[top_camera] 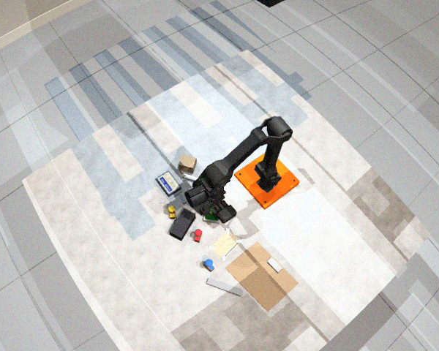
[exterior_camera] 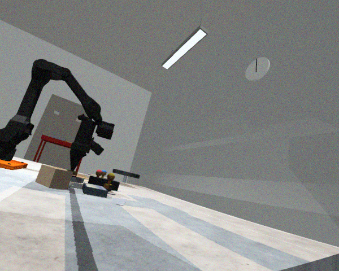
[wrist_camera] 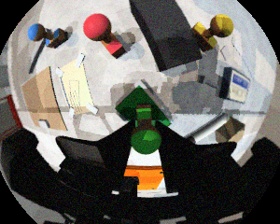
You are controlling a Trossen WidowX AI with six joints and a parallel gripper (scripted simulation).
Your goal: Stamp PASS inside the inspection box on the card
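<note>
Now: gripper tip right at the green-knobbed stamp. The rest, counted from my gripper tip: green ink pad: 30 mm below; red stamp: 110 mm ahead, 40 mm to the left, 20 mm below; black block: 120 mm ahead, 30 mm to the right, 20 mm below.
</note>
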